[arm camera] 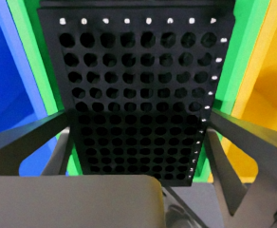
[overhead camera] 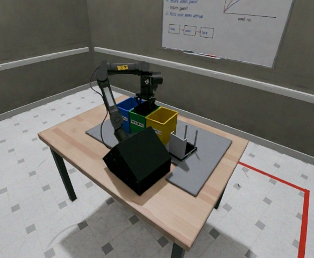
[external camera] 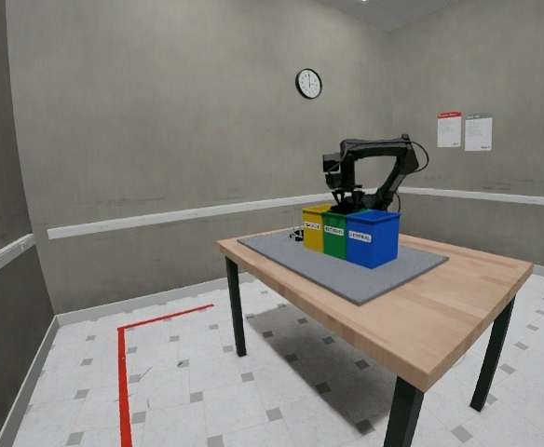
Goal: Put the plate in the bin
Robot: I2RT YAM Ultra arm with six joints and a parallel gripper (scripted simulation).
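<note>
Right now my hand is right at the black 96-well plate. The rest, counted from my hand: green returns bin 11 cm below; then blue bin 13 cm to the left, 11 cm below, 2 cm behind; then yellow bin 13 cm to the right, 11 cm below, 2 cm ahead.
</note>
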